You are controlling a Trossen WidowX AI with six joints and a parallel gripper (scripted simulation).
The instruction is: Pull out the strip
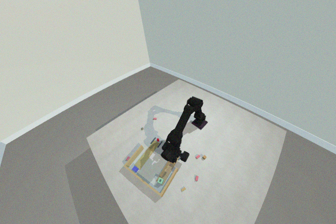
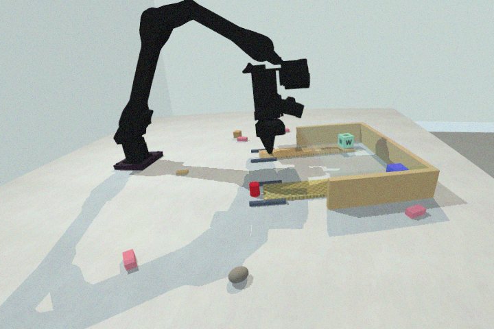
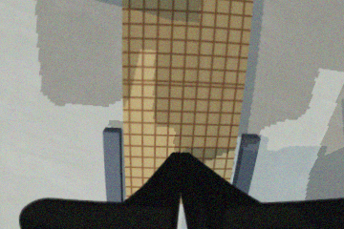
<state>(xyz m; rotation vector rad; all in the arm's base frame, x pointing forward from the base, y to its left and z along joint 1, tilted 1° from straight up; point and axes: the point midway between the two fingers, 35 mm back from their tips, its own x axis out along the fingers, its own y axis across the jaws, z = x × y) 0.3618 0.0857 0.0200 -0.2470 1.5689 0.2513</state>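
Right now the labelled cube is 190 mm ahead of my gripper tip, 70 mm to the left of it and 20 mm above it. Round my gripper tip: red cylinder (20 mm ahead, 190 mm to the right, 10 mm above); then grey pebble (60 mm ahead, 380 mm to the right); then tan block (150 mm behind, 150 mm to the left).
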